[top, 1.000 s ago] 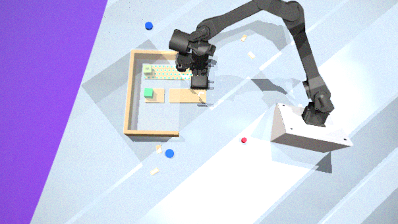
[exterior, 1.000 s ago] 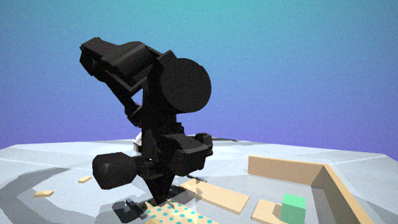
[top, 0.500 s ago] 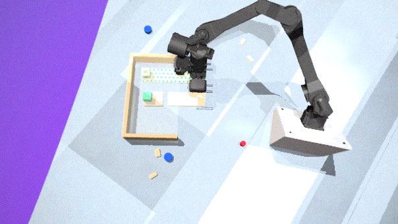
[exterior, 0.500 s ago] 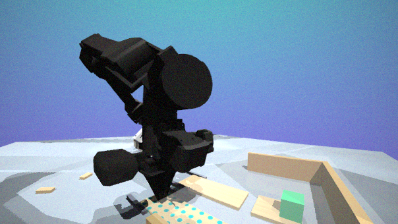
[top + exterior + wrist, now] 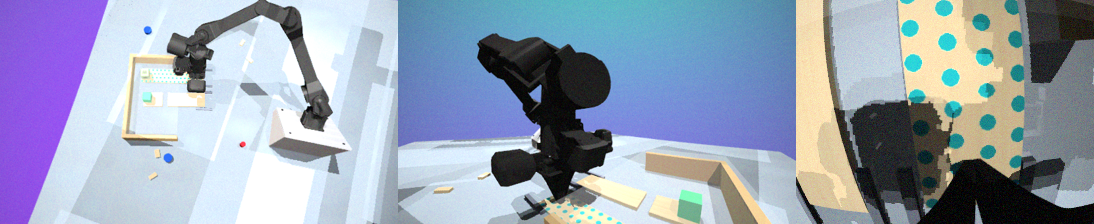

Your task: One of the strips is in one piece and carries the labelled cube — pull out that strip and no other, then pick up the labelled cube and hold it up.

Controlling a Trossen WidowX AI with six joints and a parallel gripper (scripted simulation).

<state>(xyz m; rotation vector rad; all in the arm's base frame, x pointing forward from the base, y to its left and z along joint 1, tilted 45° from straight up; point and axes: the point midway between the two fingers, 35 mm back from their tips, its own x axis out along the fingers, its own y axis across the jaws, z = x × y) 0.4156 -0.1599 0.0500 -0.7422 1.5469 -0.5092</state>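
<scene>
The teal-dotted strip is 9 cm ahead of my gripper tip and 2 cm to the left of it. Also, from my gripper tip: red peg 21 cm behind, 24 cm to the left, 1 cm above; labelled cube 20 cm ahead, 3 cm to the left, 2 cm above.
</scene>
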